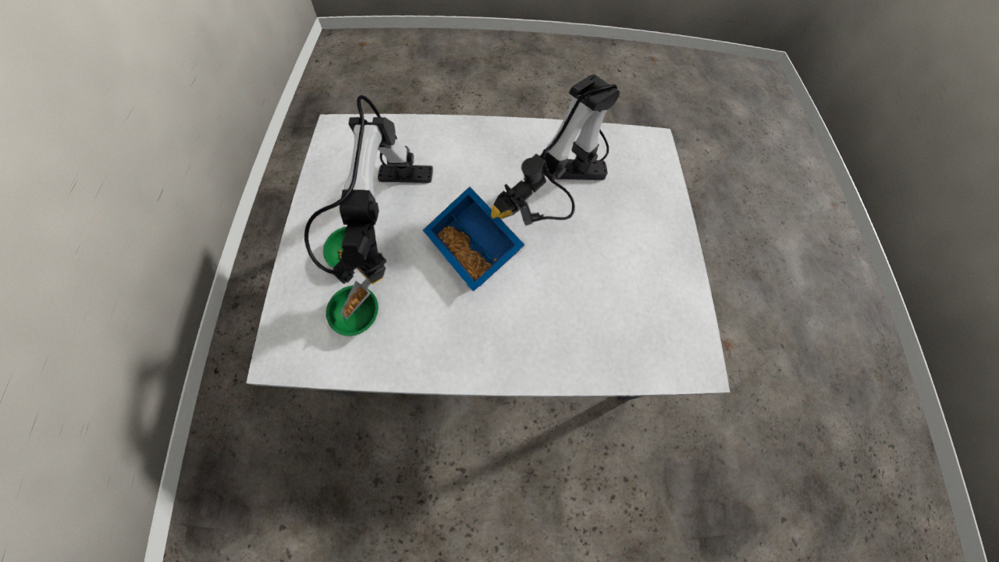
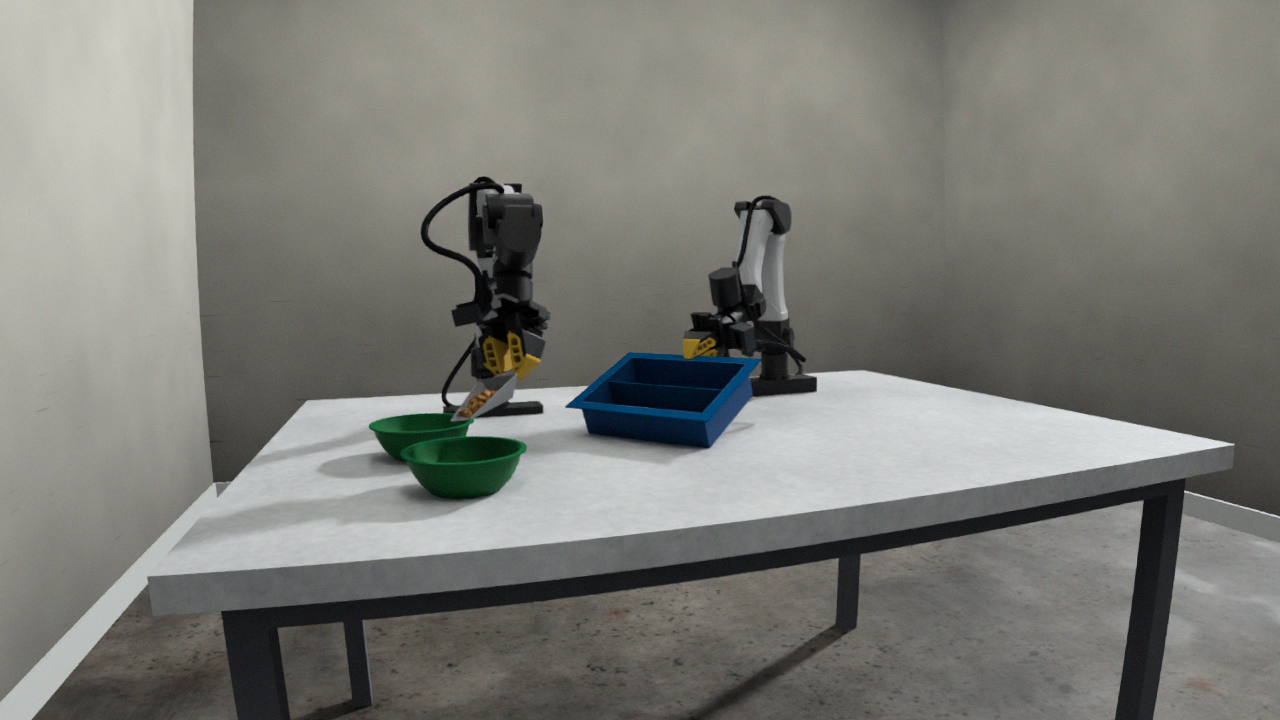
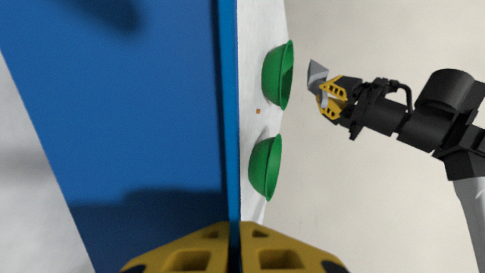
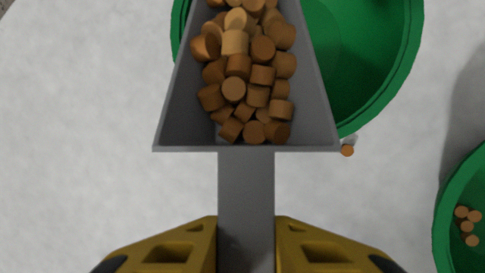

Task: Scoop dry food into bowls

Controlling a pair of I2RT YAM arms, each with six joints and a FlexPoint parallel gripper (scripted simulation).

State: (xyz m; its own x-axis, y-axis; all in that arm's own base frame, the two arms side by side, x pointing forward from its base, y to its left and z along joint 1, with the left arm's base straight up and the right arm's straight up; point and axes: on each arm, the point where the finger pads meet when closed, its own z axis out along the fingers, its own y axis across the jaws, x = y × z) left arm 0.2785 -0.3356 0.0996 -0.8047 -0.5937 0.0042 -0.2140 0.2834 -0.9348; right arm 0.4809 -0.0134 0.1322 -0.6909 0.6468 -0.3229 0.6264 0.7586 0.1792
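Observation:
Right now my left hand is 5 cm short of the blue box, 7 cm to the left of it and 5 cm above it. The rest, counted from my left hand: grey scoop: 24 cm ahead, 39 cm to the right.

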